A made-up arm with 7 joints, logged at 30 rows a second.
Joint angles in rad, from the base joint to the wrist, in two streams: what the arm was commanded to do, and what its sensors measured. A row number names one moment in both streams.
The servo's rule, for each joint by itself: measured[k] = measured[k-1] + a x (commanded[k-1-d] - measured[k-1]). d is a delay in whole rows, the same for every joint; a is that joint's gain. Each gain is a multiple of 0.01, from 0.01 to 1. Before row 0 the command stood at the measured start. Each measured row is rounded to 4 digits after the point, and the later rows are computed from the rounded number. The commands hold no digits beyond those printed.
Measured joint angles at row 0:
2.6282 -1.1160 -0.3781 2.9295 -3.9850 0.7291 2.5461
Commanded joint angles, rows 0 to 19:
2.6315 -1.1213 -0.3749 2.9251 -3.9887 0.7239 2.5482
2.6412 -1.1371 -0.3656 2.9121 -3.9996 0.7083 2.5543
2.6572 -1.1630 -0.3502 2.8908 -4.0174 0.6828 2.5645
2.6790 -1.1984 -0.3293 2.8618 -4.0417 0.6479 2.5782
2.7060 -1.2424 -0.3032 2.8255 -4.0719 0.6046 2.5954
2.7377 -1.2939 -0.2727 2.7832 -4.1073 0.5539 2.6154
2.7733 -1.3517 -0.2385 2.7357 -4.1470 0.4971 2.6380
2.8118 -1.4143 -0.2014 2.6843 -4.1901 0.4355 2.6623
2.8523 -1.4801 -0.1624 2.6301 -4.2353 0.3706 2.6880
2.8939 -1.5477 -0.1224 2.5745 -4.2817 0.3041 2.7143
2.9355 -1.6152 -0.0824 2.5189 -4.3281 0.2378 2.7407
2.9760 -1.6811 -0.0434 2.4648 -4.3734 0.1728 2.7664
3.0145 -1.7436 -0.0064 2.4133 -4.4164 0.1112 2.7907
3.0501 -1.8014 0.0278 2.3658 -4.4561 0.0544 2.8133
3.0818 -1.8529 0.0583 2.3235 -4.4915 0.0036 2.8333
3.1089 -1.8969 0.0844 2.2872 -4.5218 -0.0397 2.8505
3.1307 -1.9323 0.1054 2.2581 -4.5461 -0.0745 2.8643
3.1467 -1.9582 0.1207 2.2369 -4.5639 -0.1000 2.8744
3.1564 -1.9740 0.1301 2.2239 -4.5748 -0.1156 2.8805
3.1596 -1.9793 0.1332 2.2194 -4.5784 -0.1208 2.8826
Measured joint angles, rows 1 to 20:
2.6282 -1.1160 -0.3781 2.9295 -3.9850 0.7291 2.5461
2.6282 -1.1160 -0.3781 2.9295 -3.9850 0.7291 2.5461
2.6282 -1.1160 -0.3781 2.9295 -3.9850 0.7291 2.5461
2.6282 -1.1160 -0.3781 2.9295 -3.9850 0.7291 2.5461
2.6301 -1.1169 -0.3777 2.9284 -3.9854 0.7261 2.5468
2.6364 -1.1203 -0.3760 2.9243 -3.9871 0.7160 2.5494
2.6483 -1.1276 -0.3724 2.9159 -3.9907 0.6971 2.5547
2.6658 -1.1396 -0.3664 2.9024 -3.9968 0.6691 2.5629
2.6887 -1.1571 -0.3576 2.8832 -4.0058 0.6323 2.5743
2.7166 -1.1804 -0.3457 2.8582 -4.0180 0.5876 2.5887
2.7489 -1.2095 -0.3307 2.8276 -4.0335 0.5360 2.6060
2.7848 -1.2443 -0.3126 2.7918 -4.0523 0.4787 2.6257
2.8233 -1.2844 -0.2916 2.7514 -4.0743 0.4171 2.6475
2.8635 -1.3292 -0.2679 2.7072 -4.0992 0.3527 2.6709
2.9045 -1.3778 -0.2419 2.6601 -4.1267 0.2872 2.6953
2.9453 -1.4294 -0.2141 2.6113 -4.1563 0.2220 2.7202
2.9847 -1.4828 -0.1850 2.5618 -4.1875 0.1588 2.7449
3.0220 -1.5370 -0.1552 2.5128 -4.2197 0.0993 2.7688
3.0561 -1.5907 -0.1253 2.4655 -4.2523 0.0448 2.7914
3.0862 -1.6428 -0.0959 2.4209 -4.2846 -0.0034 2.8121
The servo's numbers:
d 4
a 0.57 0.17 0.14 0.25 0.12 0.57 0.35

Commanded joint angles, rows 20 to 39:
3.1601 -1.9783 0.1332 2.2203 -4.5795 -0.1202 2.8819
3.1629 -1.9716 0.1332 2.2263 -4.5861 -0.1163 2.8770
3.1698 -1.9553 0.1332 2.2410 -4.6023 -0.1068 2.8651
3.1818 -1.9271 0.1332 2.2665 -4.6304 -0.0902 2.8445
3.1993 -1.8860 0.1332 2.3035 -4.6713 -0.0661 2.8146
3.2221 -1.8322 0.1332 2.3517 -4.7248 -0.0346 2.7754
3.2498 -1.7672 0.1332 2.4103 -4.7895 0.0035 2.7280
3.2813 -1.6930 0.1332 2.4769 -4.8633 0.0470 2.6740
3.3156 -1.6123 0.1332 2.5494 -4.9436 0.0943 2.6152
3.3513 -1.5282 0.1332 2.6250 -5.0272 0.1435 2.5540
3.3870 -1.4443 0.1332 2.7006 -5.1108 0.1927 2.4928
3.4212 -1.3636 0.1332 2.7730 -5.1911 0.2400 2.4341
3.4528 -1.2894 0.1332 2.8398 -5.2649 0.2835 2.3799
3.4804 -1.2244 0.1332 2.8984 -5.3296 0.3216 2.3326
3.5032 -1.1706 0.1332 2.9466 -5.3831 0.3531 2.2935
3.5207 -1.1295 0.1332 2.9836 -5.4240 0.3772 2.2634
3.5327 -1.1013 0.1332 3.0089 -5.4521 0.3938 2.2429
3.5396 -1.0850 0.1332 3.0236 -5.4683 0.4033 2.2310
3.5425 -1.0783 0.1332 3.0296 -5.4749 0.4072 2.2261
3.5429 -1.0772 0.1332 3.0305 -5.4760 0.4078 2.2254
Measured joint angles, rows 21 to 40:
3.1116 -1.6920 -0.0677 2.3802 -4.3160 -0.0439 2.8304
3.1316 -1.7373 -0.0413 2.3444 -4.3457 -0.0759 2.8458
3.1457 -1.7775 -0.0173 2.3143 -4.3732 -0.0985 2.8579
3.1536 -1.8118 0.0038 2.2906 -4.3978 -0.1112 2.8665
3.1573 -1.8401 0.0219 2.2730 -4.4196 -0.1163 2.8719
3.1605 -1.8625 0.0375 2.2613 -4.4396 -0.1163 2.8737
3.1658 -1.8783 0.0509 2.2562 -4.4591 -0.1109 2.8707
3.1749 -1.8866 0.0624 2.2588 -4.4797 -0.0991 2.8615
3.1888 -1.8865 0.0723 2.2700 -4.5027 -0.0803 2.8451
3.2078 -1.8773 0.0808 2.2904 -4.5294 -0.0543 2.8207
3.2317 -1.8586 0.0881 2.3204 -4.5606 -0.0214 2.7883
3.2600 -1.8304 0.0944 2.3595 -4.5969 0.0176 2.7483
3.2917 -1.7933 0.0998 2.4070 -4.6385 0.0613 2.7017
3.3257 -1.7482 0.1045 2.4615 -4.6851 0.1082 2.6500
3.3606 -1.6965 0.1085 2.5213 -4.7362 0.1564 2.5950
3.3951 -1.6399 0.1120 2.5842 -4.7908 0.2041 2.5387
3.4280 -1.5803 0.1150 2.6481 -4.8477 0.2494 2.4831
3.4579 -1.5198 0.1175 2.7107 -4.9055 0.2906 2.4304
3.4837 -1.4604 0.1197 2.7697 -4.9628 0.3262 2.3825
3.5048 -1.4041 0.1216 2.8232 -5.0181 0.3553 2.3408

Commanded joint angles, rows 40 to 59:
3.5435 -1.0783 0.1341 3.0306 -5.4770 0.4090 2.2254
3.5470 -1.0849 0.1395 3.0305 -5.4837 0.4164 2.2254
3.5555 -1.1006 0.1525 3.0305 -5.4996 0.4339 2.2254
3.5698 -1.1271 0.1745 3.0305 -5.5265 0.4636 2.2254
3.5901 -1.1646 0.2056 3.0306 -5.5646 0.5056 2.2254
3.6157 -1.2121 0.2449 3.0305 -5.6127 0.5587 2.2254
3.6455 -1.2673 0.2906 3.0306 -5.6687 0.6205 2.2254
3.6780 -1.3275 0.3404 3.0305 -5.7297 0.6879 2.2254
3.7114 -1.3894 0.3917 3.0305 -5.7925 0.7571 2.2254
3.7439 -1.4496 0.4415 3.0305 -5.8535 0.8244 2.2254
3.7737 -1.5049 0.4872 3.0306 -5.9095 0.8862 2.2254
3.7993 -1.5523 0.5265 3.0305 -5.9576 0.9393 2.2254
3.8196 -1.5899 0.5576 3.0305 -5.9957 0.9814 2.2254
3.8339 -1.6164 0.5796 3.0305 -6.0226 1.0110 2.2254
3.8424 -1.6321 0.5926 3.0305 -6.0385 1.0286 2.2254
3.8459 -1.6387 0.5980 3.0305 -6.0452 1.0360 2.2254
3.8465 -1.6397 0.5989 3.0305 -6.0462 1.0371 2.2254
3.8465 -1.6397 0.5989 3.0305 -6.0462 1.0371 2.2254
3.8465 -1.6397 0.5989 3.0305 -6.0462 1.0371 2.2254
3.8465 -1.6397 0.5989 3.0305 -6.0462 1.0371 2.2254
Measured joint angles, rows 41 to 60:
3.5207 -1.3526 0.1232 2.8696 -5.0702 0.3772 2.3065
3.5315 -1.3071 0.1246 2.9081 -5.1180 0.3921 2.2801
3.5378 -1.2682 0.1258 2.9385 -5.1608 0.4007 2.2612
3.5407 -1.2357 0.1268 2.9615 -5.1986 0.4047 2.2487
3.5423 -1.2089 0.1278 2.9788 -5.2320 0.4072 2.2405
3.5450 -1.1878 0.1294 2.9917 -5.2622 0.4124 2.2352
3.5510 -1.1730 0.1326 3.0014 -5.2907 0.4247 2.2318
3.5617 -1.1652 0.1385 3.0087 -5.3190 0.4469 2.2296
3.5779 -1.1651 0.1479 3.0142 -5.3485 0.4804 2.2281
3.5994 -1.1731 0.1615 3.0183 -5.3802 0.5250 2.2272
3.6257 -1.1891 0.1796 3.0214 -5.4148 0.5794 2.2266
3.6555 -1.2126 0.2021 3.0237 -5.4526 0.6412 2.2262
3.6874 -1.2427 0.2286 3.0254 -5.4934 0.7073 2.2259
3.7196 -1.2779 0.2584 3.0267 -5.5366 0.7740 2.2257
3.7504 -1.3165 0.2904 3.0277 -5.5813 0.8380 2.2256
3.7783 -1.3566 0.3235 3.0284 -5.6265 0.8957 2.2255
3.8018 -1.3963 0.3563 3.0289 -5.6708 0.9445 2.2255
3.8201 -1.4337 0.3876 3.0293 -5.7130 0.9824 2.2255
3.8328 -1.4674 0.4163 3.0296 -5.7521 1.0087 2.2255
3.8403 -1.4965 0.4417 3.0298 -5.7873 1.0243 2.2255

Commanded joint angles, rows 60 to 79:
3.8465 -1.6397 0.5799 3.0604 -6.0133 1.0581 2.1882
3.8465 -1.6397 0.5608 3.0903 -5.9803 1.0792 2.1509
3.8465 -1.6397 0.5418 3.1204 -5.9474 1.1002 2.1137
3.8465 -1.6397 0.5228 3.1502 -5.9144 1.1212 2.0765
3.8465 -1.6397 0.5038 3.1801 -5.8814 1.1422 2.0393
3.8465 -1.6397 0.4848 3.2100 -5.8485 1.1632 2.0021
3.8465 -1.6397 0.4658 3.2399 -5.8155 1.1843 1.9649
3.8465 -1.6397 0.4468 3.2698 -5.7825 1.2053 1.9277
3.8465 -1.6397 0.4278 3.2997 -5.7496 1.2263 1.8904
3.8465 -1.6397 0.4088 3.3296 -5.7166 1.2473 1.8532
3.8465 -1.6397 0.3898 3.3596 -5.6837 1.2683 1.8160
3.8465 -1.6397 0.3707 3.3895 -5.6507 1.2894 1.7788
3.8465 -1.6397 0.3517 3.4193 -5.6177 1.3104 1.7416
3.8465 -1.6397 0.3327 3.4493 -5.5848 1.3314 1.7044
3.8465 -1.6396 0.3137 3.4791 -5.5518 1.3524 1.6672
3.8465 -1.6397 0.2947 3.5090 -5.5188 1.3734 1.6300
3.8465 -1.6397 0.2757 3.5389 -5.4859 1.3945 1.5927
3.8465 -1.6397 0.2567 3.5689 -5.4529 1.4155 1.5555
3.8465 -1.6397 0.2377 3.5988 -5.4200 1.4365 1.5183
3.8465 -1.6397 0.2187 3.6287 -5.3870 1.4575 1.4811
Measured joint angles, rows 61 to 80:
3.8438 -1.5208 0.4637 3.0300 -5.8184 1.0316 2.2255
3.8453 -1.5410 0.4826 3.0301 -5.8457 1.0347 2.2255
3.8460 -1.5578 0.4989 3.0302 -5.8698 1.0361 2.2255
3.8463 -1.5717 0.5129 3.0303 -5.8910 1.0367 2.2255
3.8464 -1.5833 0.5223 3.0378 -5.9057 1.0489 2.2124
3.8465 -1.5929 0.5277 3.0509 -5.9147 1.0662 2.1909
3.8465 -1.6009 0.5297 3.0683 -5.9186 1.0856 2.1639
3.8465 -1.6075 0.5287 3.0888 -5.9181 1.1059 2.1333
3.8465 -1.6130 0.5252 3.1116 -5.9137 1.1266 2.1004
3.8465 -1.6175 0.5195 3.1362 -5.9059 1.1475 2.0660
3.8465 -1.6213 0.5120 3.1621 -5.8951 1.1685 2.0306
3.8465 -1.6244 0.5029 3.1890 -5.8816 1.1895 1.9946
3.8465 -1.6270 0.4924 3.2167 -5.8658 1.2105 1.9581
3.8465 -1.6292 0.4807 3.2449 -5.8479 1.2315 1.9214
3.8465 -1.6310 0.4680 3.2736 -5.8282 1.2525 1.8845
3.8465 -1.6325 0.4544 3.3026 -5.8069 1.2735 1.8475
3.8465 -1.6337 0.4400 3.3318 -5.7842 1.2945 1.8104
3.8465 -1.6347 0.4250 3.3612 -5.7603 1.3155 1.7733
3.8465 -1.6355 0.4094 3.3907 -5.7353 1.3365 1.7362
3.8465 -1.6362 0.3933 3.4203 -5.7093 1.3575 1.6990

